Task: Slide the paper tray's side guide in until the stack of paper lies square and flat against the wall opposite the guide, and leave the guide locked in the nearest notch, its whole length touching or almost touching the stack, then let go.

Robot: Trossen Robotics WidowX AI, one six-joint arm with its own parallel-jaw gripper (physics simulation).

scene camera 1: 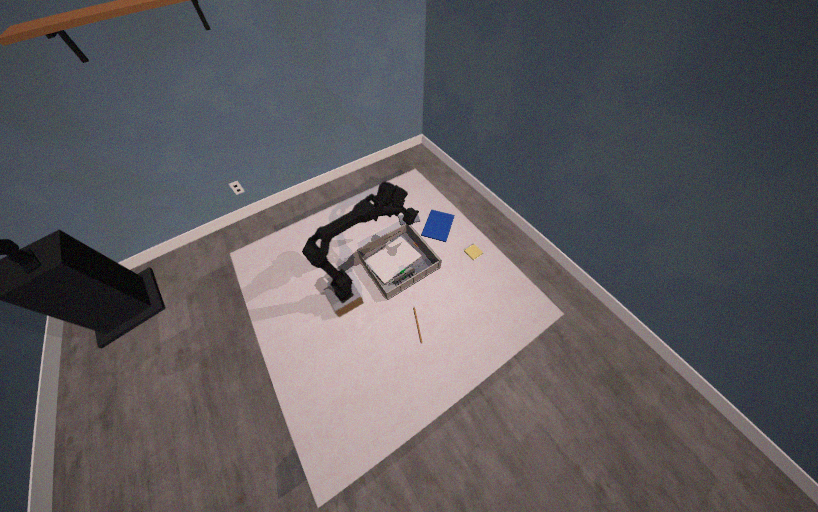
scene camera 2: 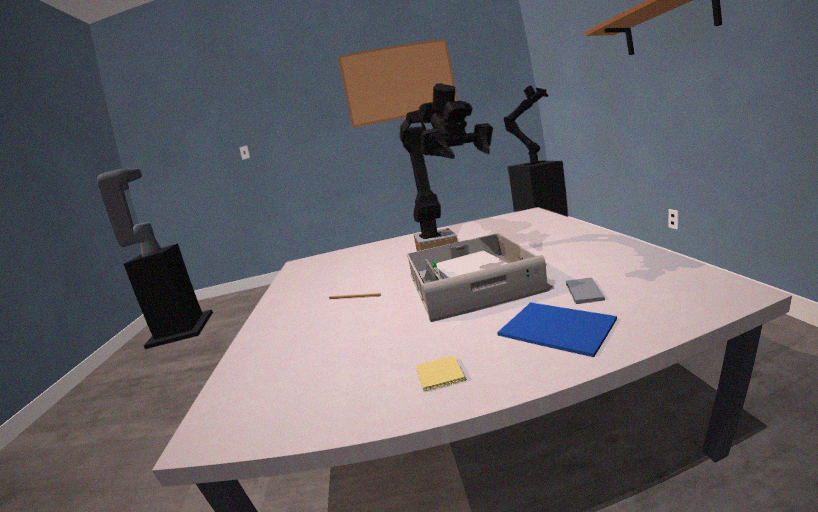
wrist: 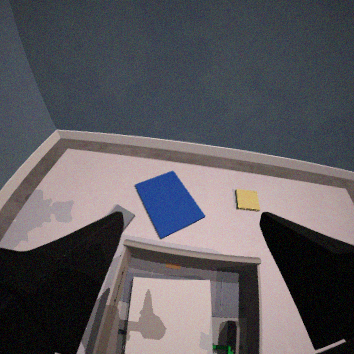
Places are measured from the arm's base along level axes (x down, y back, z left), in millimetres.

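Where they show: gripper, between the fingertips: (scene camera 1: 411, 206) (scene camera 2: 471, 154) (wrist: 192, 219); arm's base, origin of its link: (scene camera 1: 344, 294) (scene camera 2: 429, 235).
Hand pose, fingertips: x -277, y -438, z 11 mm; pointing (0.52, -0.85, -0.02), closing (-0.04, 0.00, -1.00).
Things, the pixels of their top centre, and the offset from my fingertips. "*": a spot on its surface instead.
- grey paper tray, centre of its top: (wrist: 182, 334) (scene camera 2: 467, 252) (scene camera 1: 398, 253) dx +264, dy +103, dz -12 mm
- white paper stack, centre of its top: (wrist: 168, 339) (scene camera 2: 474, 267) (scene camera 1: 393, 258) dx +319, dy +122, dz +12 mm
- side guide's green part, a spot on its surface: (scene camera 2: 434, 264) (scene camera 1: 404, 270) * dx +283, dy +136, dz -100 mm
- blue pad, centre of its top: (scene camera 2: 558, 324) (wrist: 167, 199) (scene camera 1: 438, 224) dx +352, dy -244, dz +30 mm
- yellow note block, centre of its top: (scene camera 2: 439, 370) (wrist: 247, 198) (scene camera 1: 473, 251) dx +349, dy -252, dz -237 mm
- small grey slab, centre of its top: (scene camera 2: 584, 288) (wrist: 112, 223) dx +350, dy -148, dz +185 mm
- pencil, centre of its top: (scene camera 2: 353, 295) (scene camera 1: 417, 324) dx +353, dy +260, dz -331 mm
The grey paper tray (scene camera 1: 416, 283) (scene camera 2: 446, 300) (wrist: 192, 251) stands on the table. The white paper stack (scene camera 1: 392, 258) (scene camera 2: 470, 264) (wrist: 172, 312) lies inside it. In the wrist view a narrow strip shows between the stack and the left wall; whether they touch is unclear. The side guide's green part (scene camera 1: 402, 271) (scene camera 2: 434, 264) (wrist: 223, 348) shows at the stack's right edge in the wrist view. The guide's full length and its notch are too small or cut off to judge. My gripper (scene camera 2: 468, 152) (wrist: 192, 219) is open and empty, high above the tray.
A blue pad (scene camera 1: 438, 225) (scene camera 2: 558, 328) (wrist: 170, 204), a yellow note block (scene camera 1: 473, 251) (scene camera 2: 441, 372) (wrist: 247, 200) and a small grey slab (scene camera 2: 584, 290) (wrist: 126, 218) lie outside the tray. A pencil (scene camera 1: 417, 325) (scene camera 2: 354, 295) lies on another side.
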